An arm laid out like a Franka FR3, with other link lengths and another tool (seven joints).
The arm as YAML. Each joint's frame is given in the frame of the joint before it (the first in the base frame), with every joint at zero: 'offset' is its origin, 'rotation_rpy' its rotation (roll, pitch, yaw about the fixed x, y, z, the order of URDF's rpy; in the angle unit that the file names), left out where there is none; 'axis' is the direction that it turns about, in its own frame. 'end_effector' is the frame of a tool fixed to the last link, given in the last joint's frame.
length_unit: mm
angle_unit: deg
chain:
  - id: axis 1
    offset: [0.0, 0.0, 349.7]
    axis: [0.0, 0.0, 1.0]
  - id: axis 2
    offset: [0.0, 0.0, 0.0]
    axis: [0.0, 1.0, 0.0]
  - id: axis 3
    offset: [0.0, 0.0, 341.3]
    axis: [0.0, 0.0, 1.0]
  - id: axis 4
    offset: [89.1, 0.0, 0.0]
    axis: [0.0, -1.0, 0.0]
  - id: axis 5
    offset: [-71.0, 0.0, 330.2]
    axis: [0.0, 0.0, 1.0]
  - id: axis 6
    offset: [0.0, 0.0, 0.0]
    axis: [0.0, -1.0, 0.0]
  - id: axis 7
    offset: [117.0, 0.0, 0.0]
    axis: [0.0, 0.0, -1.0]
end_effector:
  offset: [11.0, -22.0, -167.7]
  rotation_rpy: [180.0, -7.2, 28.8]
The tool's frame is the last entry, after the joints.
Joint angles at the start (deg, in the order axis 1, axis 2, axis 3, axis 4, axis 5, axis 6, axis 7):
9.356 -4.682 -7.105 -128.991 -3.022 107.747 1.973
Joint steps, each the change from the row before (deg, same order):
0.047 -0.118 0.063 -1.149 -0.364 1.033 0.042
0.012 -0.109 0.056 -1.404 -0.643 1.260 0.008
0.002 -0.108 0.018 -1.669 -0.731 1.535 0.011
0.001 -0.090 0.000 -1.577 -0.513 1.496 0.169
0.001 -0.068 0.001 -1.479 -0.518 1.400 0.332
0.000 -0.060 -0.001 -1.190 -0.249 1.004 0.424
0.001 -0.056 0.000 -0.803 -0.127 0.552 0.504
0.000 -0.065 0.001 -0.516 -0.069 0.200 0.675
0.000 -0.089 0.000 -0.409 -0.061 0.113 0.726
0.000 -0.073 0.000 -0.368 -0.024 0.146 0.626
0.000 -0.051 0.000 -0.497 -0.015 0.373 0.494
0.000 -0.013 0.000 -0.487 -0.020 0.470 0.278
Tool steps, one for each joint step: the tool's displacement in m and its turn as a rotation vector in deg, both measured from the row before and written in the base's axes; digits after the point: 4 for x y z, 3 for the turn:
-0.0029 0.0002 -0.0054 -0.268 -0.015 0.326
-0.0036 -0.0006 -0.0067 -0.467 0.013 0.506
-0.0044 -0.0010 -0.0080 -0.501 0.003 0.549
-0.0043 -0.0006 -0.0075 -0.353 -0.034 0.265
-0.0043 -0.0006 -0.0071 -0.392 -0.030 0.124
-0.0041 -0.0003 -0.0058 -0.234 0.084 -0.161
-0.0034 -0.0002 -0.0039 -0.198 0.146 -0.348
-0.0028 -0.0002 -0.0024 -0.232 0.184 -0.576
-0.0025 -0.0003 -0.0017 -0.245 0.134 -0.637
-0.0021 -0.0002 -0.0015 -0.187 0.087 -0.564
-0.0021 0.0000 -0.0022 -0.125 0.027 -0.428
-0.0017 0.0000 -0.0023 -0.059 -0.020 -0.213

